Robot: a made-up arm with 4 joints.
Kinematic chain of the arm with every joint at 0, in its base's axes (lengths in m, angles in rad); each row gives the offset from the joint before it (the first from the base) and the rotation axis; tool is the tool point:
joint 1: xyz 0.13 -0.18 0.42 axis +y
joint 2: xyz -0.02 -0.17 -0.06 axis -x
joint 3: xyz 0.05 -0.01 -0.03 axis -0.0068 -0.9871 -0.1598
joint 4: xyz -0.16 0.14 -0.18 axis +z
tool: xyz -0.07 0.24 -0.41
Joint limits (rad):
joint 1: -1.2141..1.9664
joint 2: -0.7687..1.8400
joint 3: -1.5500..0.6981
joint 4: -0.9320..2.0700
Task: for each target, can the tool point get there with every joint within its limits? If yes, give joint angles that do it. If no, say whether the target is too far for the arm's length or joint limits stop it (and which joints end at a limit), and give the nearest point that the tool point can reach.
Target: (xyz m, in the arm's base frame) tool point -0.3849 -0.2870 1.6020
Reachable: no: too far | nearest point -0.2146 -0.3116 1.1261 | short by 0.506 m
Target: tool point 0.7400 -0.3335 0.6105
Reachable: no: joint limits stop it (at a limit: joint 1, joint 3, joint 4) | nearest point 0.8694 -0.3289 0.6062 | short by 0.130 m
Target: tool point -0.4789 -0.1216 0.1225
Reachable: yes | joints -0.3173 1.1336 -1.3029 0.7601
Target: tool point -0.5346 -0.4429 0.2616
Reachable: yes | joints -0.0615 0.4956 -0.9076 1.7055
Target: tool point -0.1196 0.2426 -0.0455
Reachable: yes | joints 0.1797 -0.4221 0.1154 0.1627
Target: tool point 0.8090 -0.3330 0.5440
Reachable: no: joint limits stop it (at a limit: joint 3, joint 4) | nearest point 0.8801 -0.3310 0.5570 | short by 0.072 m
